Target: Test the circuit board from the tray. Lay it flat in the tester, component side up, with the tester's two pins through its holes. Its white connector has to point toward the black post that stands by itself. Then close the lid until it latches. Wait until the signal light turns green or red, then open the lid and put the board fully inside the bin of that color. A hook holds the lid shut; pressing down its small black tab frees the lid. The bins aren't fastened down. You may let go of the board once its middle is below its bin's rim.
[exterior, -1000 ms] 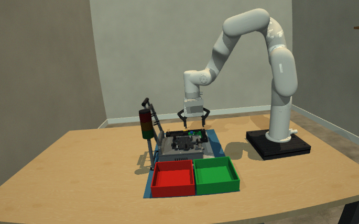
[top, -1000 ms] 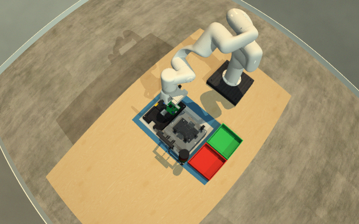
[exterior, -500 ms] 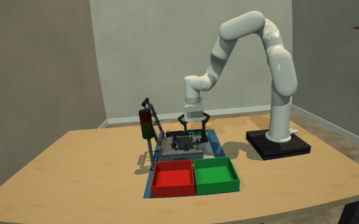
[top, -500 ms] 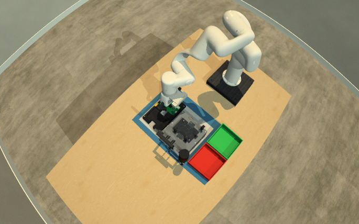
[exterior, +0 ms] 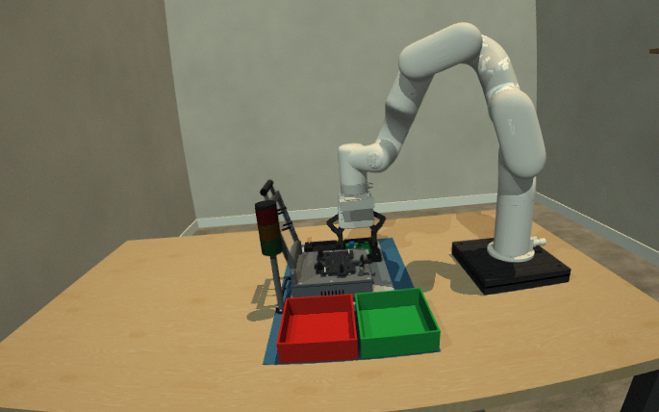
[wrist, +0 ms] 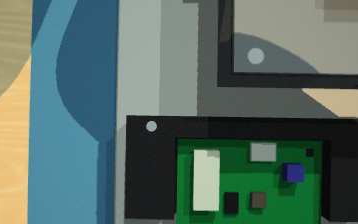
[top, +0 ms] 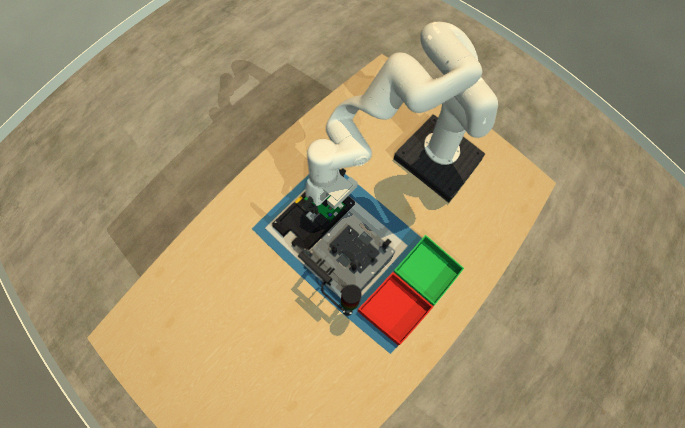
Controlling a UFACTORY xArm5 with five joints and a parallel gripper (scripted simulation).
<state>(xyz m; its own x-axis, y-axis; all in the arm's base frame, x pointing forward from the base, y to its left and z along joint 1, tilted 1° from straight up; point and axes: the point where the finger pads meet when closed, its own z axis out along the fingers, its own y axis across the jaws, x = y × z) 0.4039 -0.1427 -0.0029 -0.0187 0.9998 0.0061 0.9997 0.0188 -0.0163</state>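
My gripper is now 2 cm above the green circuit board. The rest, counted from my hand: green bin (5 cm behind, 37 cm to the left, 2 cm below); then tester lid (18 cm ahead, 17 cm to the left, 14 cm above); then red bin (10 cm ahead, 37 cm to the left, 2 cm below).
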